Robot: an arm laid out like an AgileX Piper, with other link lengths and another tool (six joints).
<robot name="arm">
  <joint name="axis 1" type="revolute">
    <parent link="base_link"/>
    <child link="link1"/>
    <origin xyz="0 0 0.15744" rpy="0 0 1.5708"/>
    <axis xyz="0 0 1"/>
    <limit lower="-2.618" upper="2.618"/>
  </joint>
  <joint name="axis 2" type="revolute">
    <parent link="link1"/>
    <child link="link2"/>
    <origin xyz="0 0 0" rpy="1.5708 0 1.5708"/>
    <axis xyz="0 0 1"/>
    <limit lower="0" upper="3.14"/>
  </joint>
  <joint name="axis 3" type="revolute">
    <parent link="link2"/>
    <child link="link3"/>
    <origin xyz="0.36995 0.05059 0" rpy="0 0 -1.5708"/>
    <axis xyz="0 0 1"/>
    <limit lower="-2.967" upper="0"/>
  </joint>
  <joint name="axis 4" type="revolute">
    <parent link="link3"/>
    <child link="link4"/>
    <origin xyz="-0.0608 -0.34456 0" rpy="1.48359 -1.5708 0"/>
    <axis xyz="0 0 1"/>
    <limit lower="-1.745" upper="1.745"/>
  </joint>
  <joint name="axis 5" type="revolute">
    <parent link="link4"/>
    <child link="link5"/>
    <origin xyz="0 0 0" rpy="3.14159 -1.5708 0"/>
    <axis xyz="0 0 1"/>
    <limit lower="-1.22" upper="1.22"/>
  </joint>
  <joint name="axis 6" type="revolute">
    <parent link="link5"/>
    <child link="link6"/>
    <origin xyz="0.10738 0 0" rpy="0 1.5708 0"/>
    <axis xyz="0 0 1"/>
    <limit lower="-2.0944" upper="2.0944"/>
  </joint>
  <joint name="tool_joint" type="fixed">
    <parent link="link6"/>
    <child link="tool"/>
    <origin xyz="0.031 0.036 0.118" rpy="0 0.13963 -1.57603"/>
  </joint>
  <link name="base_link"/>
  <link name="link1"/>
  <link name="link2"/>
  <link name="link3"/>
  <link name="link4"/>
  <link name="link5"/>
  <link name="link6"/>
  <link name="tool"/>
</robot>
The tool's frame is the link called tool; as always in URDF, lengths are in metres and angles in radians.
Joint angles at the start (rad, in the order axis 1, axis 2, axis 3, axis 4, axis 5, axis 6):
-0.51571, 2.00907, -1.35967, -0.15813, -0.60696, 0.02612
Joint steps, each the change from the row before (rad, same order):
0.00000, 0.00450, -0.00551, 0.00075, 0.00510, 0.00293
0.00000, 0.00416, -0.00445, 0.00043, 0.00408, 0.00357
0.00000, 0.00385, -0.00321, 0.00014, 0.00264, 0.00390
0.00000, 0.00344, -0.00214, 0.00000, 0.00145, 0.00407
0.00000, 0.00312, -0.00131, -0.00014, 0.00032, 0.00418
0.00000, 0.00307, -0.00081, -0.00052, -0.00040, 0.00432
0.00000, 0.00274, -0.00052, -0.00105, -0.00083, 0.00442
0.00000, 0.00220, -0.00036, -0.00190, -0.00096, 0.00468
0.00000, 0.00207, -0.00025, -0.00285, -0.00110, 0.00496
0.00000, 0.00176, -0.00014, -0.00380, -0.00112, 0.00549
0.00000, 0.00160, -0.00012, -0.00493, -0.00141, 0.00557
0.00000, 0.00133, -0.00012, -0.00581, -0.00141, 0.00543
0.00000, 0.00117, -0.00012, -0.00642, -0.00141, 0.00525
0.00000, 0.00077, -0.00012, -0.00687, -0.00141, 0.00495
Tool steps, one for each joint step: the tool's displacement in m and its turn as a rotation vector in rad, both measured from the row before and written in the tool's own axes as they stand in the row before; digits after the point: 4 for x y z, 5 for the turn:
-0.0019, 0.0001, 0.0011, -0.00112, -0.00409, 0.00333
-0.0019, 0.0000, 0.0009, -0.00092, -0.00379, 0.00381
-0.0020, -0.0001, 0.0007, -0.00066, -0.00327, 0.00402
-0.0020, -0.0002, 0.0005, -0.00051, -0.00274, 0.00415
-0.0019, -0.0003, 0.0003, -0.00036, -0.00212, 0.00421
-0.0020, -0.0003, 0.0002, -0.00007, -0.00185, 0.00412
-0.0017, -0.0004, 0.0002, 0.00028, -0.00140, 0.00382
-0.0014, -0.0005, 0.0002, 0.00079, -0.00092, 0.00341
-0.0013, -0.0006, 0.0002, 0.00140, -0.00080, 0.00299
-0.0011, -0.0007, 0.0002, 0.00195, -0.00062, 0.00280
-0.0009, -0.0008, 0.0002, 0.00272, -0.00025, 0.00204
-0.0007, -0.0008, 0.0002, 0.00332, -0.00003, 0.00123
-0.0006, -0.0009, 0.0002, 0.00376, 0.00008, 0.00059
-0.0003, -0.0009, 0.0002, 0.00409, 0.00044, -0.00007

